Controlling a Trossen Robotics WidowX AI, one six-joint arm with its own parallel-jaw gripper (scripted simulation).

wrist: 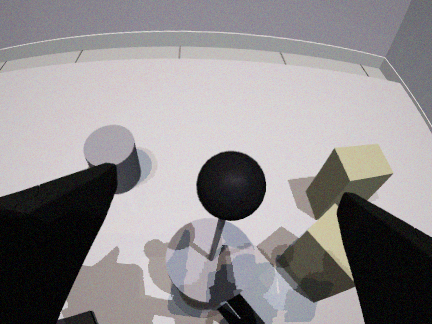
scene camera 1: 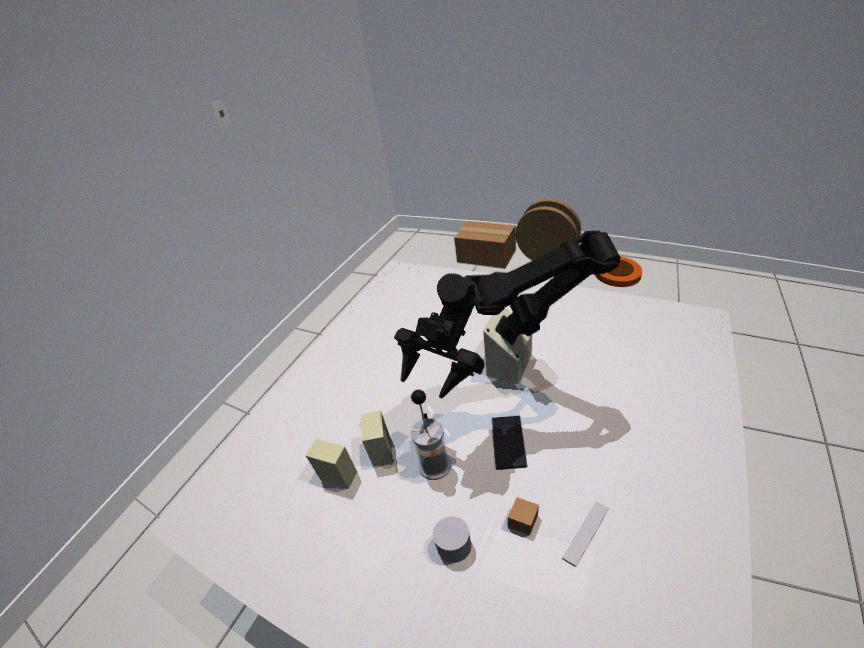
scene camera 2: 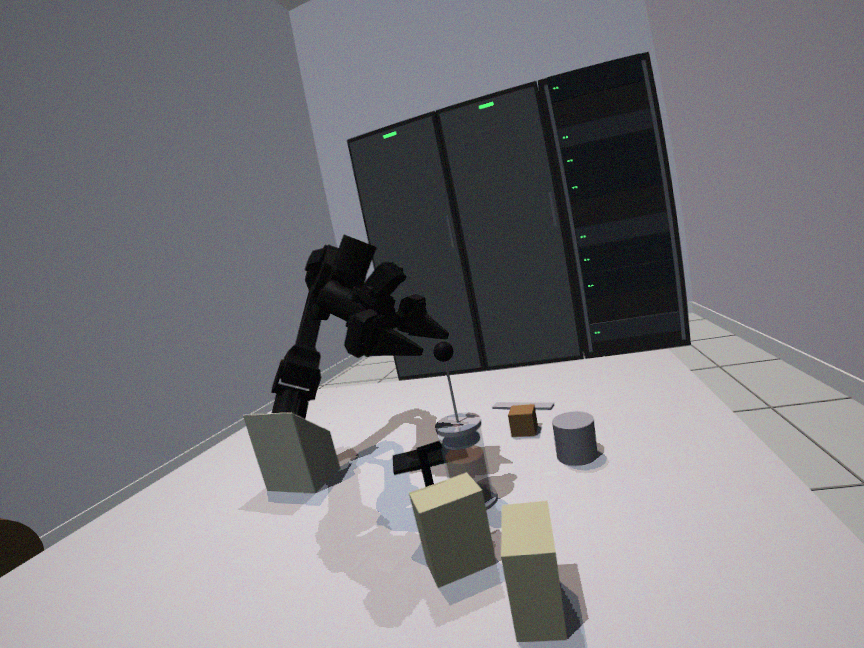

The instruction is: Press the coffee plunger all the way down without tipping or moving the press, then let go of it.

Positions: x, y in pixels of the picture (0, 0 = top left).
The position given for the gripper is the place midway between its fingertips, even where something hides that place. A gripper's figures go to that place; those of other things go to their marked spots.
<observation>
The gripper point(scene camera 1: 420, 389): 83 cm from the lens. A glass coffee press point(scene camera 1: 427, 435): 91 cm from the lens. A grey strip point(scene camera 1: 577, 548): 93 cm from the lens. A black flat slab point(scene camera 1: 509, 445): 104 cm from the lens. The marked spots on the grey strip and the black flat slab are 29 cm apart.
</observation>
